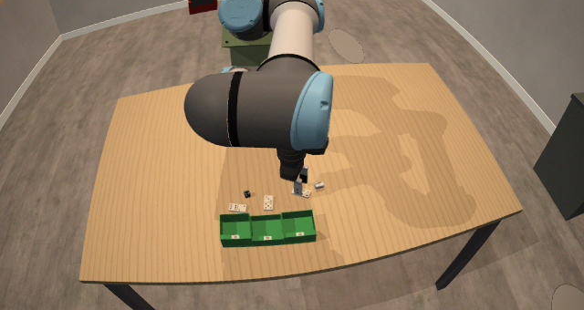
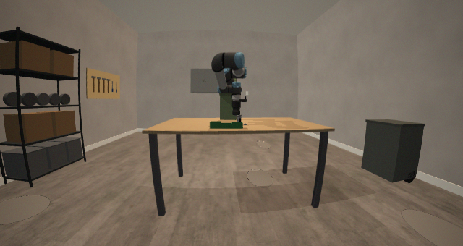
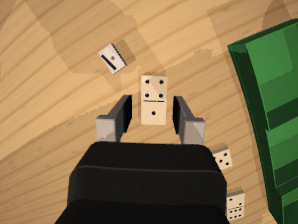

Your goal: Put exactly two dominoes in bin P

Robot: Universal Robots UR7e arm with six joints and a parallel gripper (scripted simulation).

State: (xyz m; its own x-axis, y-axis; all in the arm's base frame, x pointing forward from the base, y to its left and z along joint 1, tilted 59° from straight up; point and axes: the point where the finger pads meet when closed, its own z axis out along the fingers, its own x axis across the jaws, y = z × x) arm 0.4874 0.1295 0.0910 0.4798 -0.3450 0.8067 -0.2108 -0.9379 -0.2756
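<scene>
Now: the domino 4 cm below my hand. Also, from my hand: grey piece (2 cm behind, 5 cm to the left, 3 cm below); then bin marked P (14 cm ahead, 10 cm to the right, 2 cm below).
</scene>
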